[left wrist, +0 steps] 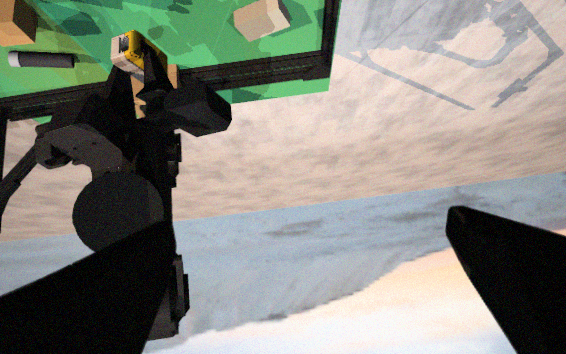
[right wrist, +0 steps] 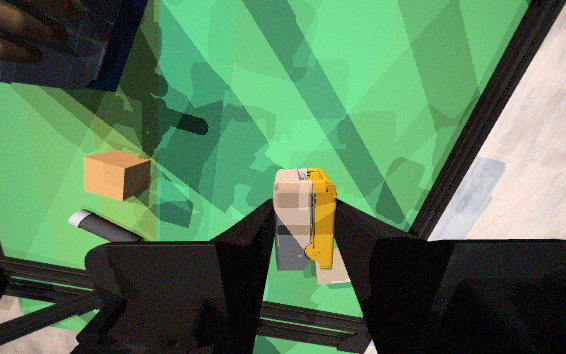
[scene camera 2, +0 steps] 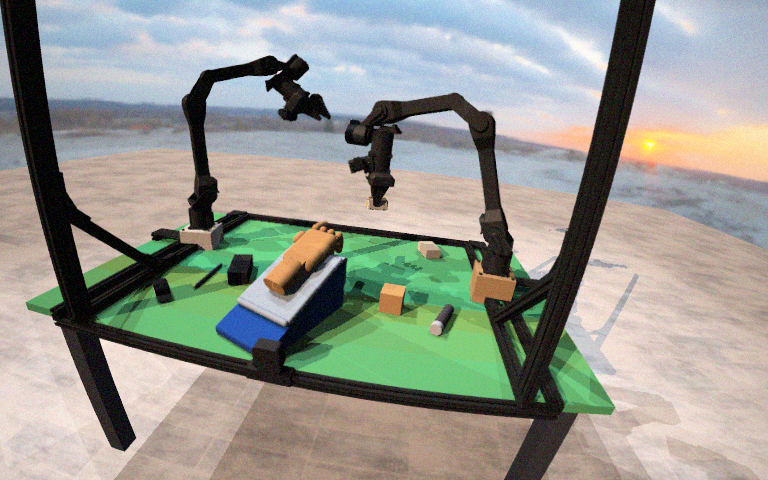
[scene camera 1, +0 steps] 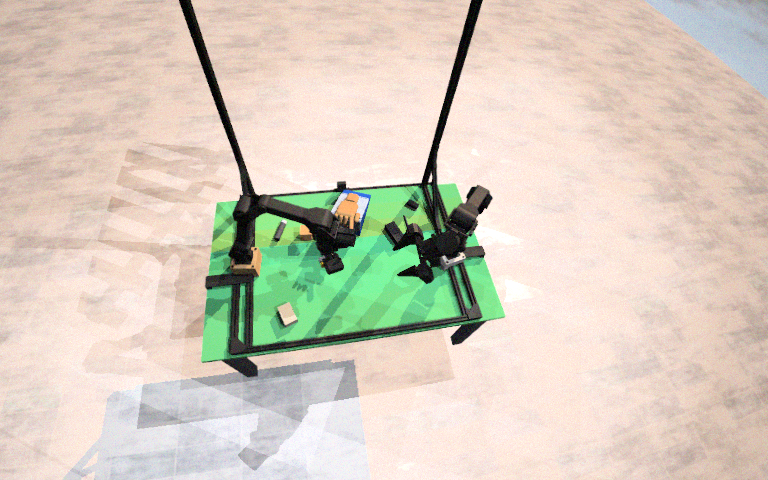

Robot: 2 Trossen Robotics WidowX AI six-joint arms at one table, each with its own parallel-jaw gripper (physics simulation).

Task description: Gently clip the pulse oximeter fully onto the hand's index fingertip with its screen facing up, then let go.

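Frame: origin at the left arm's base, x ahead, y left, z up, level; millimetres.
Seen in the pictures: left gripper, fingertip midpoint: (left wrist: 311, 227) (scene camera 2: 325, 119) (scene camera 1: 395, 262); right gripper, fingertip midpoint: (left wrist: 135, 52) (right wrist: 302, 205) (scene camera 2: 374, 204) (scene camera 1: 328, 260); left arm's base, link origin: (scene camera 2: 201, 226); right arm's base, link origin: (scene camera 2: 494, 270) (scene camera 1: 244, 257).
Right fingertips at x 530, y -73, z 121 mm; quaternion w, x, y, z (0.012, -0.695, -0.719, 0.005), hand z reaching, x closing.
Note:
Pixels of each thing's top centre, then the offset from my right fingertips to it. "spot": a spot on its surface instead.
- pulse oximeter, top centre: (right wrist: 306, 235) (left wrist: 140, 71) (scene camera 2: 377, 197) dx +7, dy +1, dz +19 mm
- blue wedge, surface spot: (scene camera 2: 317, 311) spot: dx -131, dy -326, dz -146 mm
- orange block, top centre: (right wrist: 104, 179) (left wrist: 7, 34) (scene camera 2: 393, 289) (scene camera 1: 305, 229) dx +34, dy -251, dz -130 mm
- dark cylinder, top centre: (left wrist: 42, 66) (scene camera 2: 443, 313) (right wrist: 99, 235) (scene camera 1: 280, 228) dx +140, dy -311, dz -153 mm
- beige block, top centre: (left wrist: 263, 26) (right wrist: 339, 271) (scene camera 2: 429, 245) (scene camera 1: 287, 313) dx +206, dy +90, dz -150 mm
- pen, top centre: (scene camera 2: 207, 274) dx -428, dy -146, dz -171 mm
- small black block, top centre: (scene camera 2: 160, 283) (scene camera 1: 413, 203) dx -498, dy -246, dz -148 mm
The pulse oximeter (right wrist: 324, 215) (left wrist: 127, 50), yellow on one side and pale grey on the other, is held between the fingers of my right gripper (right wrist: 302, 205) (scene camera 2: 377, 199), which is shut on it and points down. It hangs high above the table, to the right of and above the hand in scene camera 2. The tan hand (scene camera 2: 305, 254) (scene camera 1: 350, 206) (right wrist: 35, 30) lies on a grey pad on a blue wedge (scene camera 2: 317, 311), fingers at the raised end. Its index fingertip cannot be singled out. My left gripper (scene camera 1: 404, 246) (scene camera 2: 323, 110) (left wrist: 311, 227) is open and empty, high up and away from the hand.
An orange block (scene camera 2: 390, 298) (right wrist: 104, 175) and a dark cylinder (scene camera 2: 444, 316) (right wrist: 107, 227) lie right of the wedge in scene camera 2. A beige block (scene camera 2: 429, 249) (scene camera 1: 287, 314) lies farther back. A black block (scene camera 2: 240, 268), a pen (scene camera 2: 208, 275) and a small black block (scene camera 2: 162, 289) lie left.

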